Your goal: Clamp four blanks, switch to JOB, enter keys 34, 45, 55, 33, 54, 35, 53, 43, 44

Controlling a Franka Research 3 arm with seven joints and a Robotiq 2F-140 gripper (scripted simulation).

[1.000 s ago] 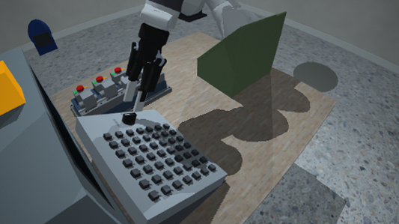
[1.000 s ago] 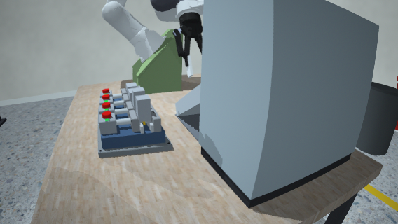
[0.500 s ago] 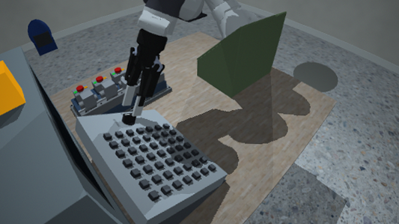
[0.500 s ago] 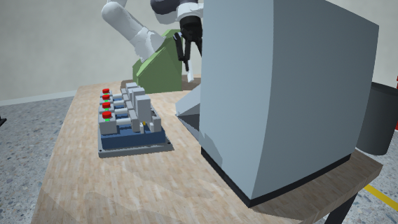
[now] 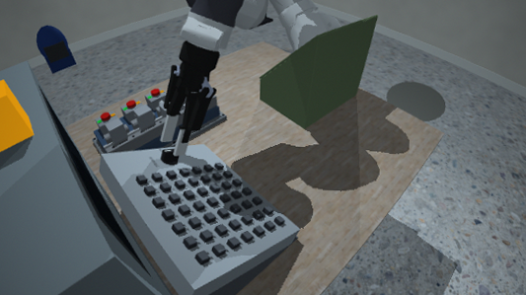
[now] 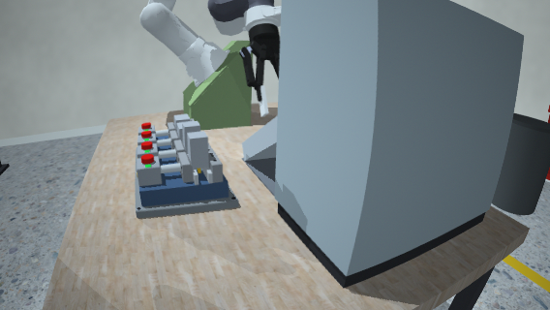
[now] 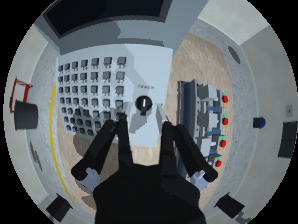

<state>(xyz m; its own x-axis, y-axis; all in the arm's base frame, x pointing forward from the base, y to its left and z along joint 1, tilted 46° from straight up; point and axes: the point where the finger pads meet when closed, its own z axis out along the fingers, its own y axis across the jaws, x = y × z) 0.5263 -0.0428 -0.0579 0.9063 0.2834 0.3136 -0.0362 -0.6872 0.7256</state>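
Right now my hand is 4 cm above the black selector knob and 3 cm short of it. From my hand the other things lie so: grey keypad 11 cm to the left, 9 cm below, 6 cm ahead; key 19 cm to the left, 5 cm below, 3 cm ahead.
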